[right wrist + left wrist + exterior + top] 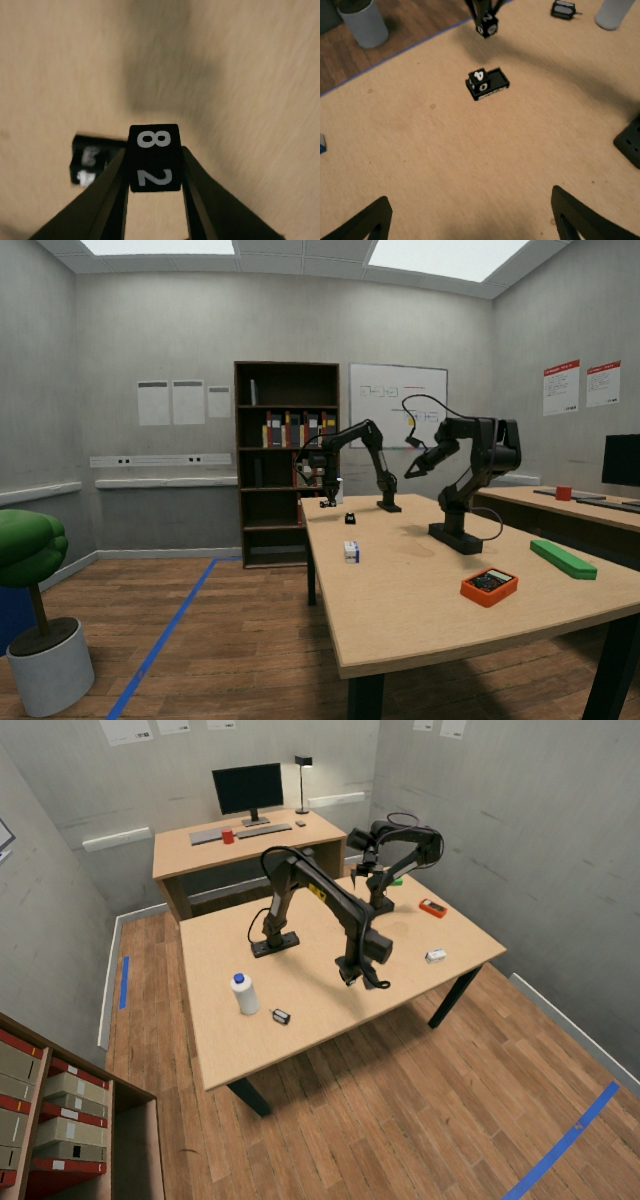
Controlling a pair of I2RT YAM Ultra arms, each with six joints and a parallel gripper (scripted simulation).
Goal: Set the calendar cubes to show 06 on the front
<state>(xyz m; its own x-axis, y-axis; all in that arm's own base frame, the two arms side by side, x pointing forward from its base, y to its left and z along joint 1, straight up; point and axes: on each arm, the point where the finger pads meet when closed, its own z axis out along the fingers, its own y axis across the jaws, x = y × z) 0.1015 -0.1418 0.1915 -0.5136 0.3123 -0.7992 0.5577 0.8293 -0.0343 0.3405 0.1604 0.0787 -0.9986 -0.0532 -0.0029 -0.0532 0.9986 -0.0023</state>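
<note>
Right now the black calendar tray is 8 cm below my right hand, 7 cm behind it and 5 cm to the left of it. The rest, counted from my right hand: orange meter 64 cm to the left, 22 cm behind, 7 cm below.
</note>
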